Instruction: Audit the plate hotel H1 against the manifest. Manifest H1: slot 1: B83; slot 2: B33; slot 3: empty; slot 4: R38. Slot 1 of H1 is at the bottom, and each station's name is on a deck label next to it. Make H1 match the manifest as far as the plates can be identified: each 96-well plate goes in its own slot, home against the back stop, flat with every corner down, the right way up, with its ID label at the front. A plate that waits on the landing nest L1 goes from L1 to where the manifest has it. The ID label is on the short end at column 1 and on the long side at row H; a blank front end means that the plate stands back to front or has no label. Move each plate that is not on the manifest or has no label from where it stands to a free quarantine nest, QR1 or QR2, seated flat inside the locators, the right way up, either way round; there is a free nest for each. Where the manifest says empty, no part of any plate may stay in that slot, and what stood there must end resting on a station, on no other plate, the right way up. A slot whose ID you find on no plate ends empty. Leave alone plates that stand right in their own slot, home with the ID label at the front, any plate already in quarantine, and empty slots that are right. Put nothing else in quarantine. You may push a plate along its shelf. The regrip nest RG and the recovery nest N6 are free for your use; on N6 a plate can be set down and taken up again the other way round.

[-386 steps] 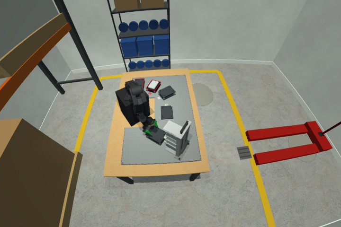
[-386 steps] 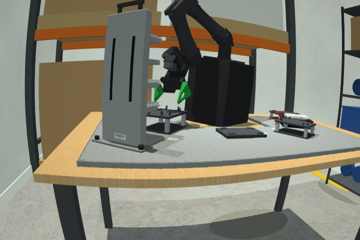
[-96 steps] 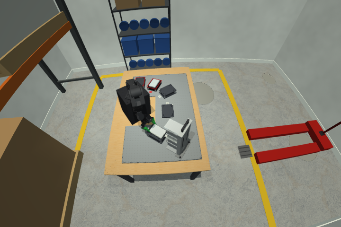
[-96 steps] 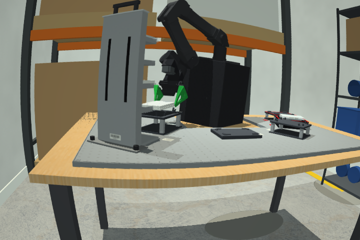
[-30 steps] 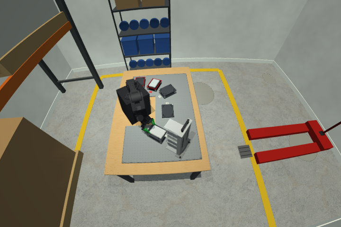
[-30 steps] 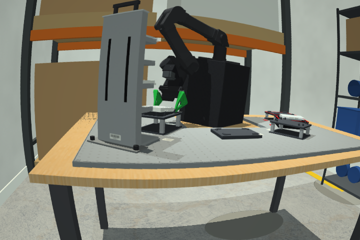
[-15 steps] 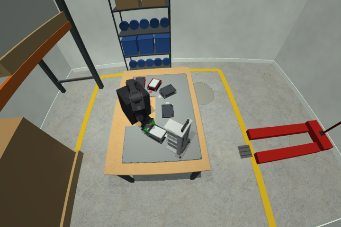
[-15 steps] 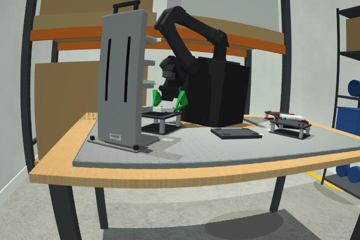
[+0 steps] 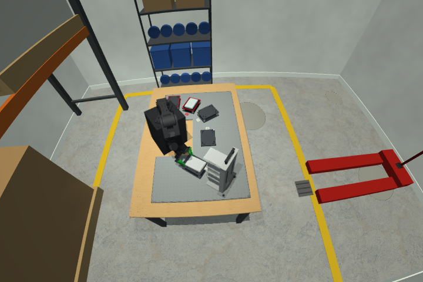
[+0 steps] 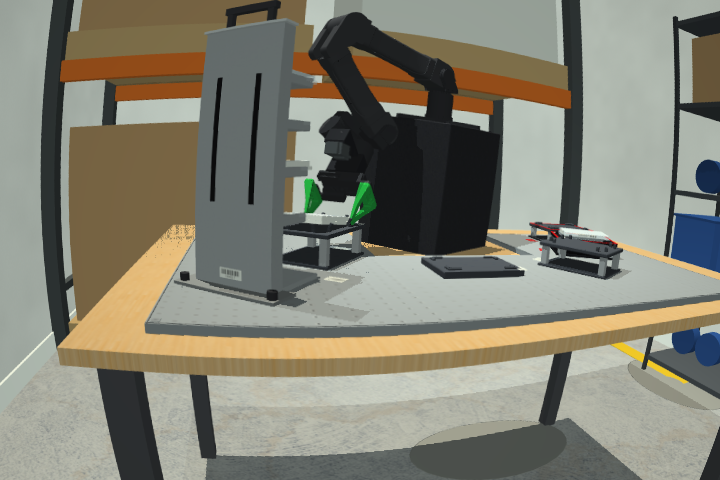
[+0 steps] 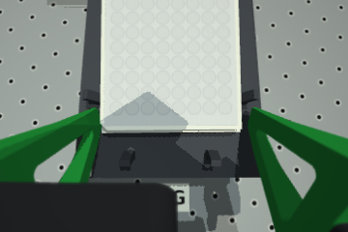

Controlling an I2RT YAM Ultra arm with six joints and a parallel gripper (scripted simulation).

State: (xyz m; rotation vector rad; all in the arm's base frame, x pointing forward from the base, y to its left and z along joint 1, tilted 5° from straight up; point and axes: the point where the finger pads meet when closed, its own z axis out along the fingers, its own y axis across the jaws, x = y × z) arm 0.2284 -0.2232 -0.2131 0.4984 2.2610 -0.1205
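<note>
Now: the dark regrip nest 5 cm ahead of my hand, 2 cm to the right of it and 2 cm below it. From my hand the other things lie so: RG label (5 cm behind, 2 cm to the left, 7 cm below); grey plate hotel H1 (28 cm ahead, 12 cm to the right, 12 cm above); H1 deck label (20 cm ahead, 2 cm to the left, 7 cm below).
</note>
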